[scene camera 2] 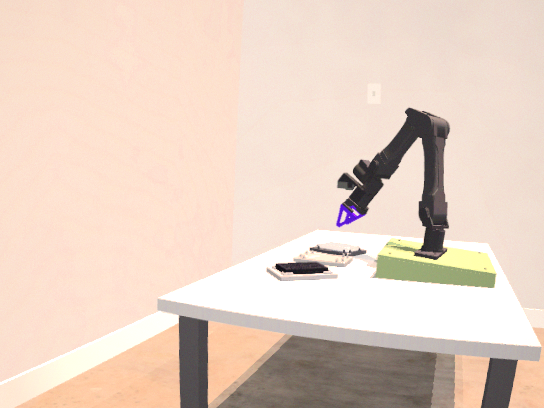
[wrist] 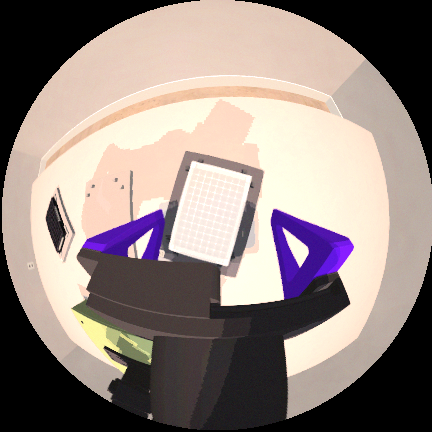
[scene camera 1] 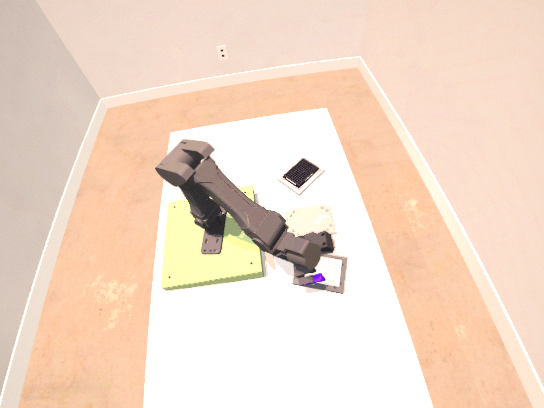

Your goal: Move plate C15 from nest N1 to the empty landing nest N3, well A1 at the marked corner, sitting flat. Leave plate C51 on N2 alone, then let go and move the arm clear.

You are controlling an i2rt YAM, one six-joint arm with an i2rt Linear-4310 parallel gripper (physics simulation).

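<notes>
A white well plate [scene camera 1: 334,270] [scene camera 2: 341,247] [wrist: 210,215] sits in a dark grey nest [scene camera 1: 344,277] [wrist: 181,182] and looks flat. A black well plate [scene camera 1: 301,172] [scene camera 2: 301,268] [wrist: 55,222] sits in a white nest [scene camera 1: 299,189] [scene camera 2: 285,276]. Between them is an empty pale nest [scene camera 1: 310,219] [scene camera 2: 322,259] [wrist: 107,200] with small corner posts. No plate or nest labels can be read, nor the marked corner. My gripper [scene camera 2: 346,220] [wrist: 217,214] is open and empty, tilted, well above the white plate. In scene camera 1 the arm hides one finger.
The arm stands on a yellow-green base block [scene camera 1: 215,270] [scene camera 2: 435,272] [wrist: 95,330] beside the nests. The white table [scene camera 1: 280,350] [scene camera 2: 240,295] bears everything. In the wrist view the table's far edge and the walls show beyond the nests.
</notes>
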